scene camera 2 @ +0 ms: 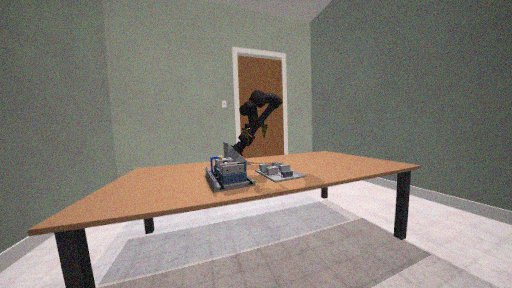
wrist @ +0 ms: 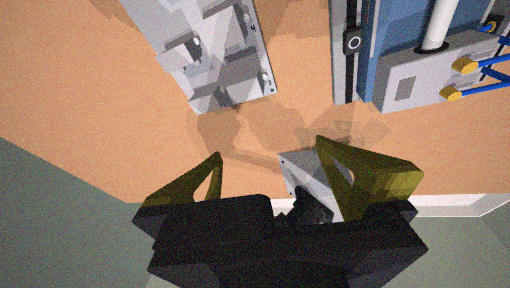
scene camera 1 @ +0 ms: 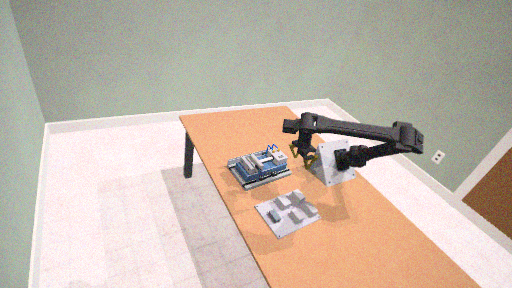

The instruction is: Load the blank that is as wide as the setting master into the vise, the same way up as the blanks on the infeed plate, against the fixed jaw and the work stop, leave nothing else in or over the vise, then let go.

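Pixels of known places: gripper, fingertip midpoint: [scene camera 2: 256,139] [wrist: 266,148] [scene camera 1: 301,163]; arm's base at its link origin: [scene camera 2: 235,151] [wrist: 314,203] [scene camera 1: 340,159].
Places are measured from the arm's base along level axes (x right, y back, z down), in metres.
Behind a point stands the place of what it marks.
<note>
The blue vise [scene camera 1: 265,173] {x 0.061, y -0.456, z 0.049 m} [scene camera 2: 232,177] {x 0.116, y -0.579, z 0.042 m} [wrist: 407,25] {x 0.103, y -0.414, z 0.029 m} has pale jaws [scene camera 1: 248,164]; whether anything sits between them is too small to tell. The infeed plate [scene camera 1: 279,233] {x -0.255, y -0.554, z 0.081 m} [scene camera 2: 296,176] {x -0.216, y -0.568, z 0.080 m} [wrist: 201,106] lies beside it and carries several grey blocks. A darker blue-grey block [scene camera 1: 274,216] {x -0.186, y -0.545, z 0.055 m} [scene camera 2: 287,174] {x -0.173, y -0.552, z 0.069 m} stands near its outer edge; a pale block [scene camera 1: 295,216] {x -0.219, y -0.455, z 0.051 m} stands nearby. I cannot tell which block is the setting master or which blank matches its width. My gripper [scene camera 1: 301,161] {x -0.065, y -0.375, z -0.110 m} [scene camera 2: 256,133] {x -0.065, y -0.375, z -0.110 m} [wrist: 266,148] {x -0.065, y -0.375, z -0.110 m} is open and empty, high above the table between the vise and the arm's base.
The arm's base is fixed to a slanted pale bracket [scene camera 1: 325,162] {x 0.001, y -0.120, z -0.005 m} at the table's far edge. Blue hoses [scene camera 1: 272,147] {x 0.197, y -0.348, z 0.003 m} [wrist: 492,85] {x 0.182, y -0.346, z -0.019 m} with yellow fittings stick out from the vise's end on the bracket side. The infeed plate lies close to the vise on the wooden table [scene camera 1: 350,225] {x -0.333, y -0.194, z 0.089 m} [scene camera 2: 150,192] {x 0.471, y -0.509, z 0.089 m}.
</note>
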